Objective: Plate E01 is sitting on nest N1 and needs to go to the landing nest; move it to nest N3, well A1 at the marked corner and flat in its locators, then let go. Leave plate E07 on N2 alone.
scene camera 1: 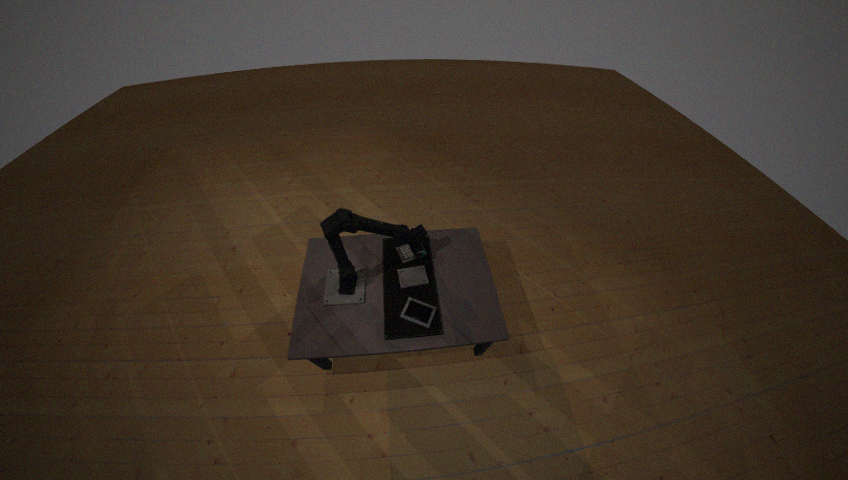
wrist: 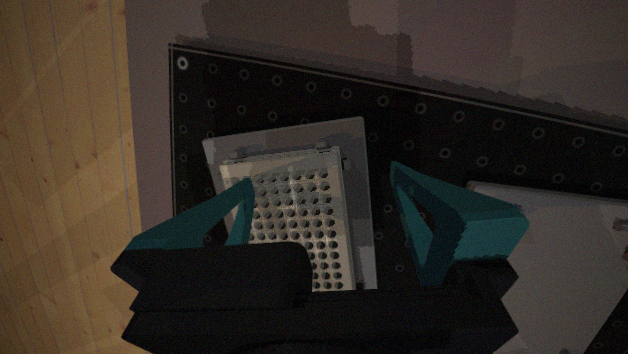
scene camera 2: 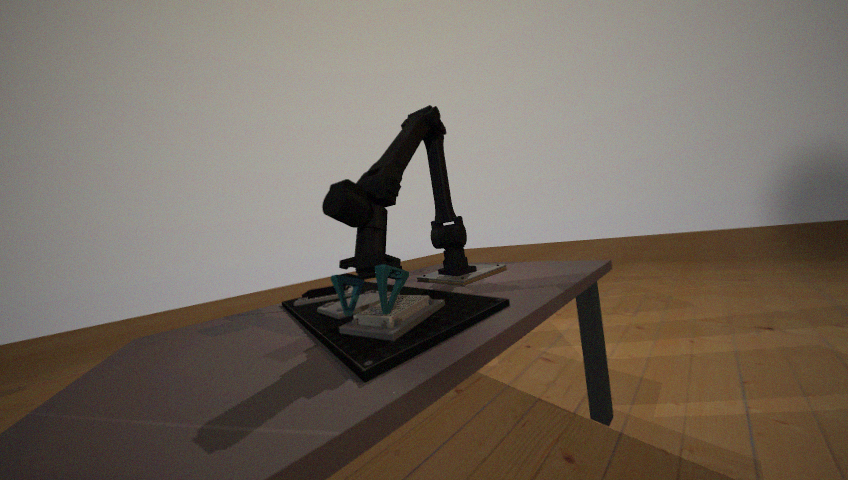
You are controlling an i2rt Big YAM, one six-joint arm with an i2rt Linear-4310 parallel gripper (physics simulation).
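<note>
A pale plate with rows of wells (scene camera 1: 405, 250) (scene camera 2: 413, 305) (wrist: 295, 215) sits on a grey nest (scene camera 2: 368, 331) (wrist: 362, 200) near one end of the black board. Its upper edge in the wrist view lies by two locators. My gripper (scene camera 2: 367, 313) (wrist: 318, 177) is open and empty above it. In the wrist view one fingertip overlaps the plate's left part and the other is right of the nest. A bare light nest (scene camera 1: 412, 275) (wrist: 555, 265) is in the middle. A pale frame-like nest (scene camera 1: 406, 308) with a dark centre is at the other end. Labels and the A1 mark cannot be read.
The black board (scene camera 1: 393, 324) (scene camera 2: 476, 309) (wrist: 350, 107) with rows of holes lies on the table (scene camera 1: 470, 285) (scene camera 2: 148, 386). The arm's base plate (scene camera 1: 330, 297) (scene camera 2: 484, 274) is beside the board. A table edge runs close to the plate's end of the board.
</note>
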